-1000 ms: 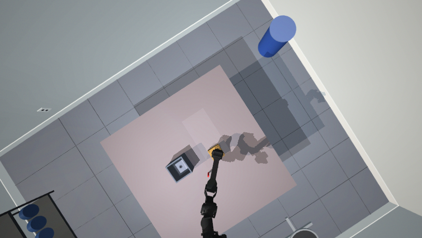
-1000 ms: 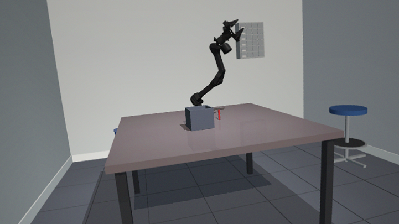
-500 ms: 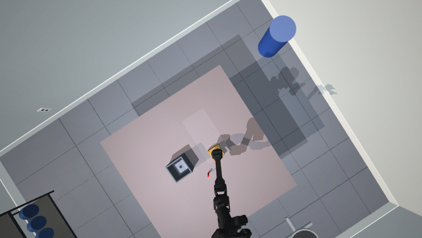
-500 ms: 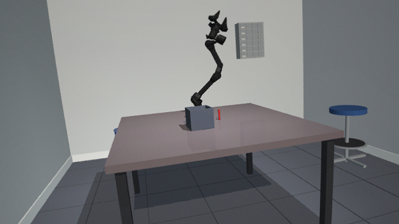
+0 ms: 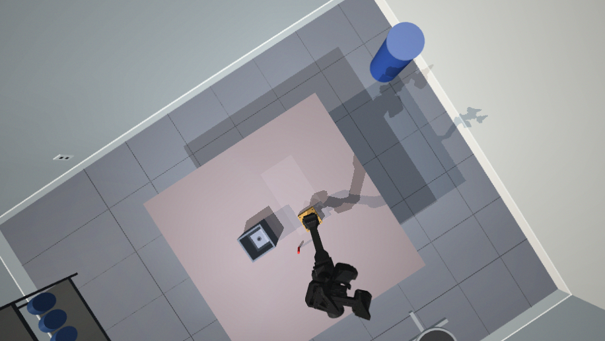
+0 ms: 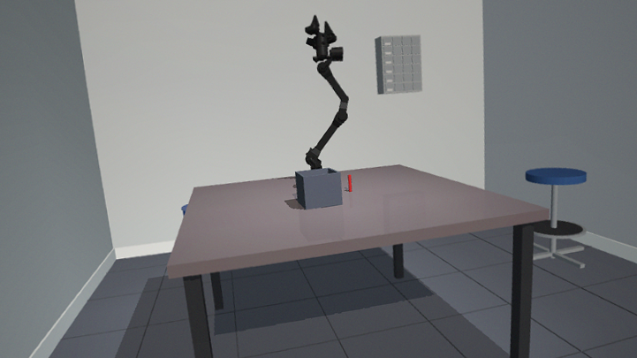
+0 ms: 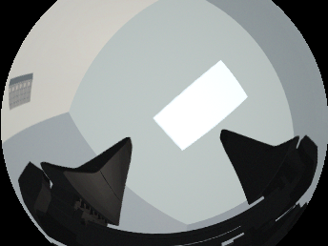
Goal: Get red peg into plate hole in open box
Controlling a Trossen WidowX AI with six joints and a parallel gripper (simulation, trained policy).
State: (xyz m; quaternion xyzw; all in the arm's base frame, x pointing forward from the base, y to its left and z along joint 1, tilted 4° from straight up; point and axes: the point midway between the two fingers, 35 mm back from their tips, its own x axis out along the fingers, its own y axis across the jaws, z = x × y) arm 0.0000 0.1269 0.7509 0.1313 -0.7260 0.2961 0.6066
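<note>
Right now my gripper tip is 80 cm above the red peg, 20 cm short of it and 2 cm to the right of it.
</note>
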